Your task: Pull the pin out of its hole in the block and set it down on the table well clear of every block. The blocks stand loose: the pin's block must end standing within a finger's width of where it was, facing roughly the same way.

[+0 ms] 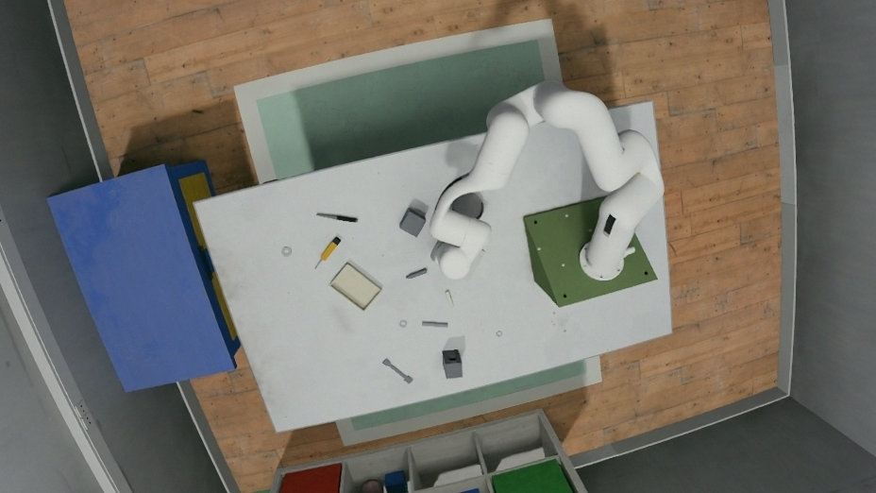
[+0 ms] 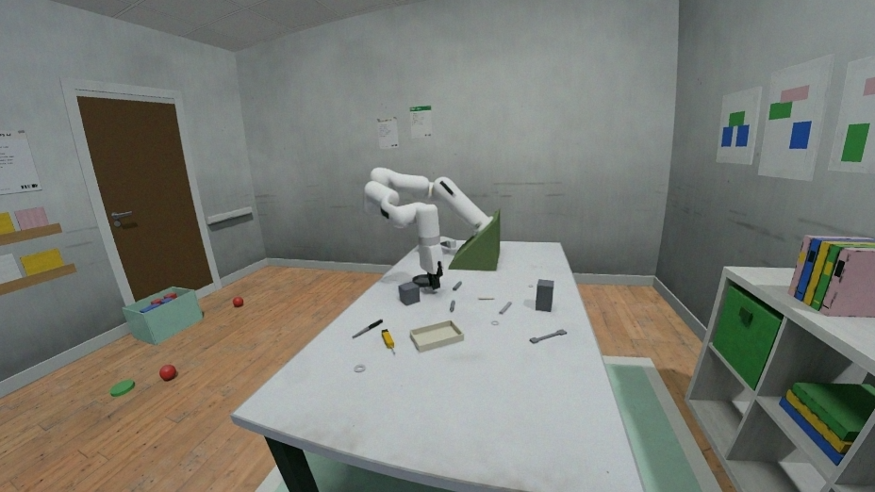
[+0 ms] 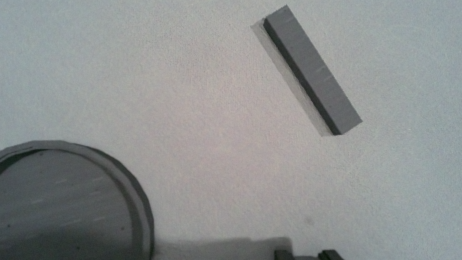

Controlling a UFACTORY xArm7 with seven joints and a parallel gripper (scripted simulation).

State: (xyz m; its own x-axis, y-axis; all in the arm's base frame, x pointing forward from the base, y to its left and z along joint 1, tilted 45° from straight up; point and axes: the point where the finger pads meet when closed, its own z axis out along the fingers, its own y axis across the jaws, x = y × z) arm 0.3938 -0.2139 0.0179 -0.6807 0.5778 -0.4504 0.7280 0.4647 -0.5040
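My gripper is now 60 mm past the grey bar, 80 mm to the right of it and 40 mm above it. Round my hand: cream peg 40 mm ahead, 200 mm to the left, 40 mm below; light grey pin 10 mm ahead, 10 mm to the right, 10 mm below; round dish 90 mm behind, 60 mm to the right, 30 mm below.
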